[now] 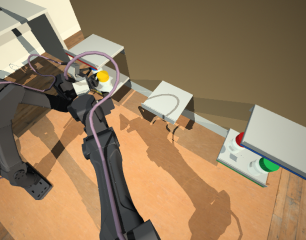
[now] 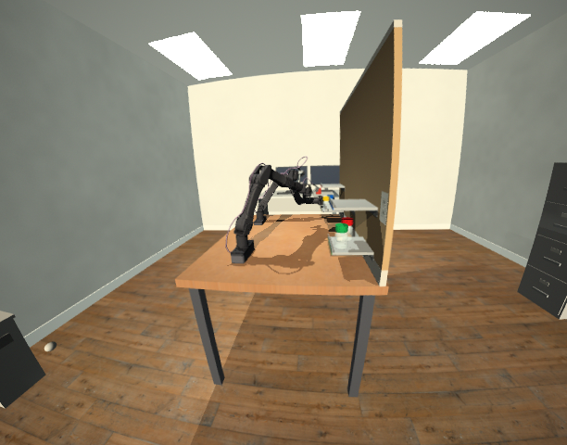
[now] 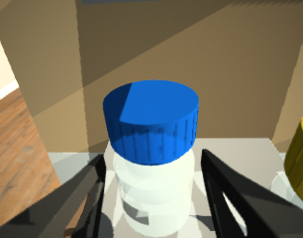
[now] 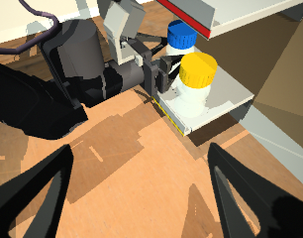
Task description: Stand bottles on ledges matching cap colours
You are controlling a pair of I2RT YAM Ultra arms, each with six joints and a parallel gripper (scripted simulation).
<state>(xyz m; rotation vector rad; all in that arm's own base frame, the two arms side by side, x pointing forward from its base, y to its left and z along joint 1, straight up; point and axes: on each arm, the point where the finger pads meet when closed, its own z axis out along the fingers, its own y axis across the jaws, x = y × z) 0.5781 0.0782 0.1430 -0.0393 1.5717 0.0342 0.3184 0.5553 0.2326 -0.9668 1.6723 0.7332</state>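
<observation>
The blue-capped bottle is 1 cm ahead of my left hand and 1 cm below it. From my left hand the other things lie so: yellow-capped bottle (3 cm behind, 9 cm to the right, 1 cm below); red-capped bottle (5 cm behind, 77 cm to the right, 1 cm below); brown wall (8 cm ahead, 45 cm to the right, 29 cm above).
</observation>
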